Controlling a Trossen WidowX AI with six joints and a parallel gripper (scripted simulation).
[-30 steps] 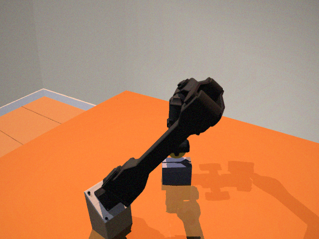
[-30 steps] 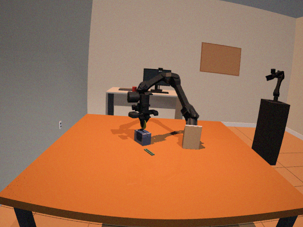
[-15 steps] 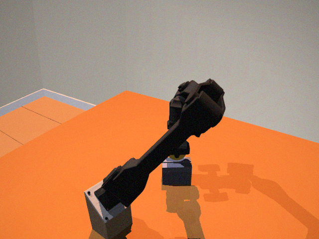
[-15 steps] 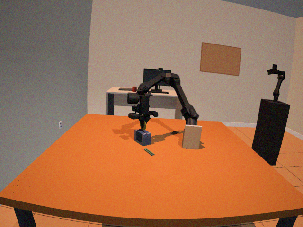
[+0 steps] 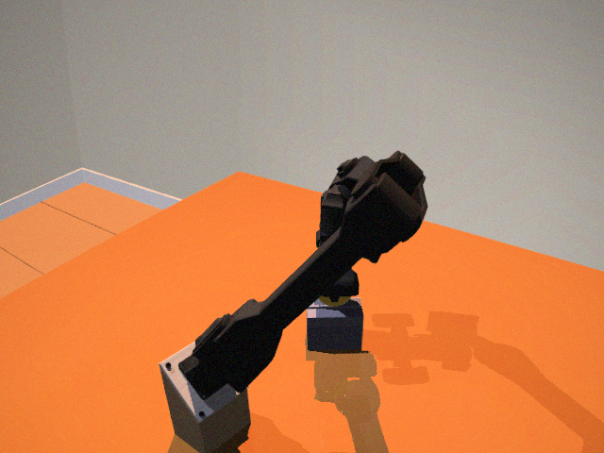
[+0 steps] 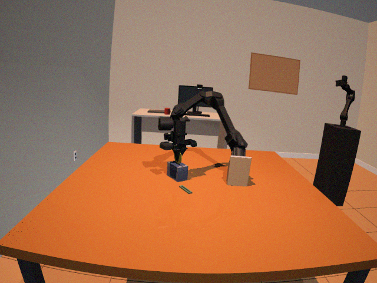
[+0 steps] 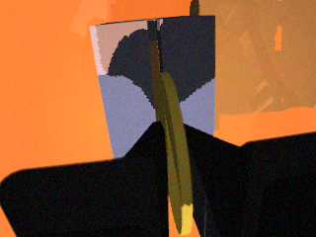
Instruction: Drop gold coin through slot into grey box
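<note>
Right now the gold coin is 2 cm above my gripper tip.
</note>
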